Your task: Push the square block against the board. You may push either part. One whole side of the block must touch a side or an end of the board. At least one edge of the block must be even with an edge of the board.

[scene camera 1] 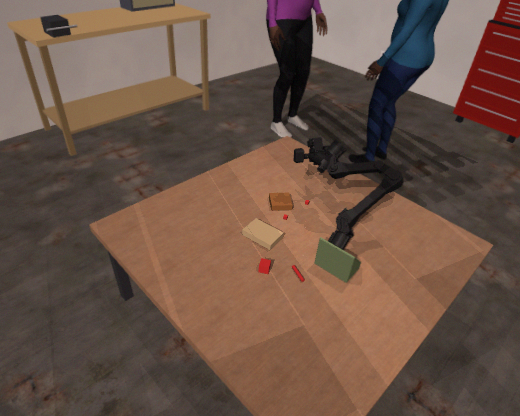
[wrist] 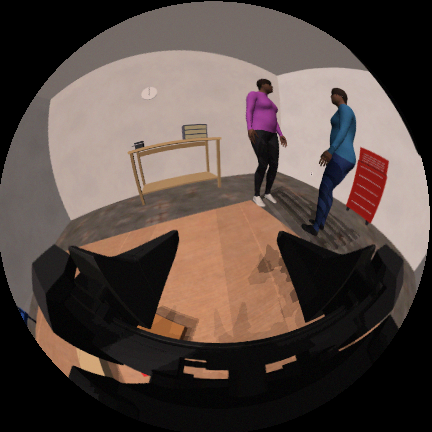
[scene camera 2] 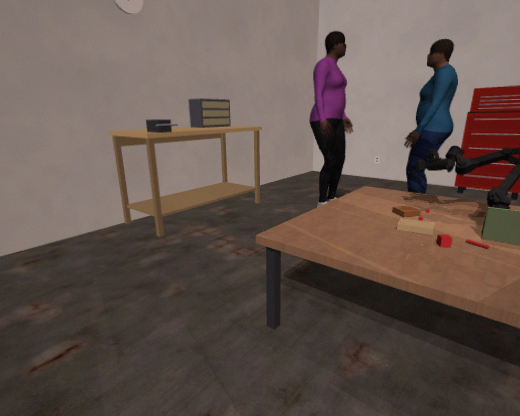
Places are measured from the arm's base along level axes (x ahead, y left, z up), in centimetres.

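Where they show: gripper, fingertip midpoint: (scene camera 1: 304, 148) (wrist: 229, 236) (scene camera 2: 415, 166); arm's base, origin of the base link: (scene camera 1: 335, 246) (scene camera 2: 498, 219).
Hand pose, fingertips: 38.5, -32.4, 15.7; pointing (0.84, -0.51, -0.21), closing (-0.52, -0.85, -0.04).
Observation:
Things, the pixels of their top centre, and the offset from my fingertips, as dx, dy, dz.
- brown square block, middle of its top: (wrist: 154, 335) (scene camera 1: 280, 198) (scene camera 2: 406, 208) -0.1, +16.4, -20.9
- tan rectangular board, middle of its top: (scene camera 1: 263, 231) (scene camera 2: 416, 223) -7.8, +40.2, -20.9
- larger red cube, middle of its top: (scene camera 1: 265, 262) (scene camera 2: 444, 236) -20.3, +54.9, -19.9
- red stick, middle of its top: (scene camera 1: 298, 272) (scene camera 2: 477, 242) -31.9, +48.1, -22.5
A brown square block (scene camera 1: 281, 201) (scene camera 2: 406, 211) lies flat on the table, and part of it shows low in the wrist view (wrist: 169, 327). A tan rectangular board (scene camera 1: 263, 233) (scene camera 2: 416, 227) lies flat nearby, with a gap between it and the block; a corner shows in the wrist view (wrist: 91, 362). My gripper (scene camera 1: 305, 149) (scene camera 2: 425, 160) (wrist: 229, 236) is open and empty. It hangs above the table's far part, beyond the brown block from scene camera 1, and touches neither part. My gripper's body hides much of both parts in the wrist view.
Two tiny red cubes (scene camera 1: 307, 202) (scene camera 1: 285, 217) lie near the brown block. A larger red cube (scene camera 1: 264, 266) (scene camera 2: 444, 241) and a red stick (scene camera 1: 298, 273) (scene camera 2: 477, 244) lie on the near side of the board. A green panel (scene camera 1: 336, 260) (scene camera 2: 502, 226) stands by the arm's base. Two people stand beyond the table.

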